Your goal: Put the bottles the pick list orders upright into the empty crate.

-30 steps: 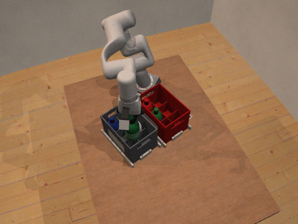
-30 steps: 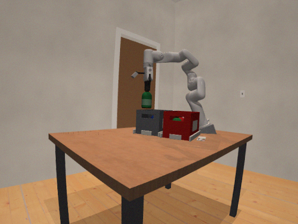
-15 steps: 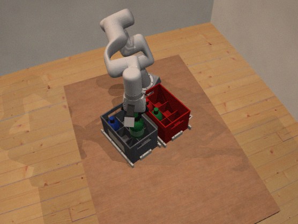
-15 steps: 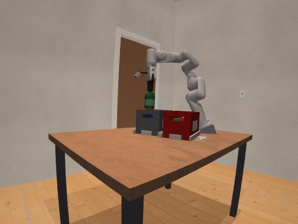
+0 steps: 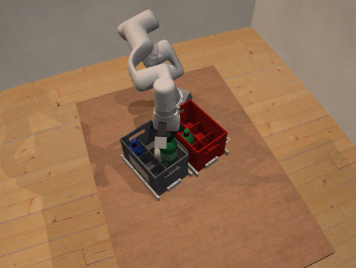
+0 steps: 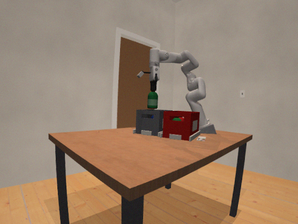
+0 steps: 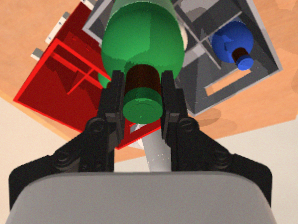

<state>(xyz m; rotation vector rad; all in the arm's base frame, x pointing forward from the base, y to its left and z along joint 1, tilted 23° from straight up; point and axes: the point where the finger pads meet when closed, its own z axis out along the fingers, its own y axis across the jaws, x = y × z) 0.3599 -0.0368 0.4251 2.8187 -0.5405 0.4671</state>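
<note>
Now: hand 25 cm above the green bottle, 13 cm to the right of it and 13 cm past it. Also, from my hand: white bottle 25 cm below, 10 cm behind, 1 cm to the right; then blue bottle 25 cm below, 15 cm behind, 13 cm to the right; then grey crate 25 cm below, 8 cm behind, 5 cm to the right.
</note>
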